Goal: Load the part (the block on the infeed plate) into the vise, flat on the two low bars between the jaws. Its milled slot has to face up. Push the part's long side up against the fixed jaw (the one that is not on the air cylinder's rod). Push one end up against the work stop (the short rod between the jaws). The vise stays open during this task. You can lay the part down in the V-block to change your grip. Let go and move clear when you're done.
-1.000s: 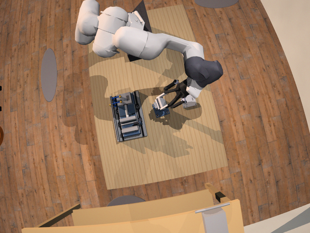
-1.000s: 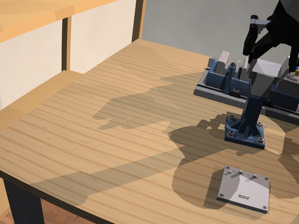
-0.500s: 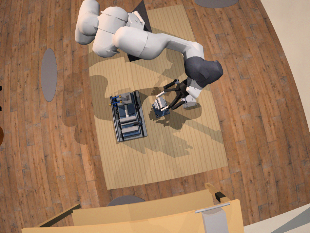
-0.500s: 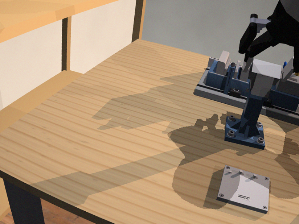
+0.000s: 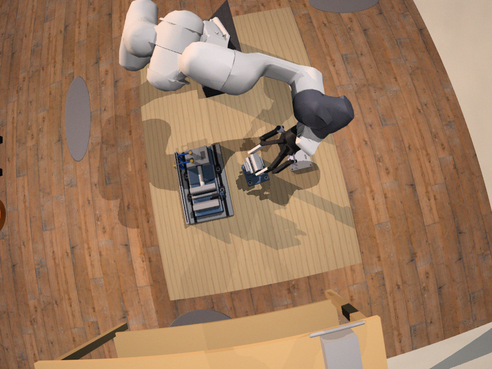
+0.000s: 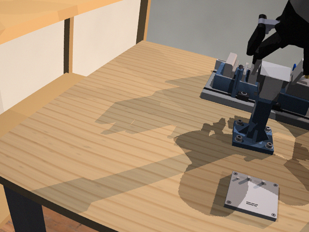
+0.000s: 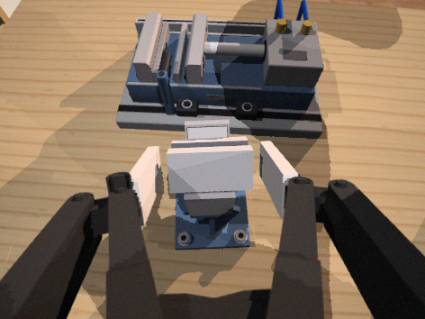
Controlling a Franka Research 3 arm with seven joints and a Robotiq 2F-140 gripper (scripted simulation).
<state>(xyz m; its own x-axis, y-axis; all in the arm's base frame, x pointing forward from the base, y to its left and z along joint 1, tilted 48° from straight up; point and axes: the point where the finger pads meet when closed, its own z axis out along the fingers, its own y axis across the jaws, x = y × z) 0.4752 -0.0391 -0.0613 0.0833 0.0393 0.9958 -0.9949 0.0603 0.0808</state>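
My gripper is now 20 mm to the left of the part and 20 mm above it. From my hand the other things lie so: work stop (60 mm ahead, 190 mm to the right, 90 mm below); then v-block post (20 mm to the right, 120 mm below); then work stop post (60 mm ahead, 170 mm to the right, 120 mm below).
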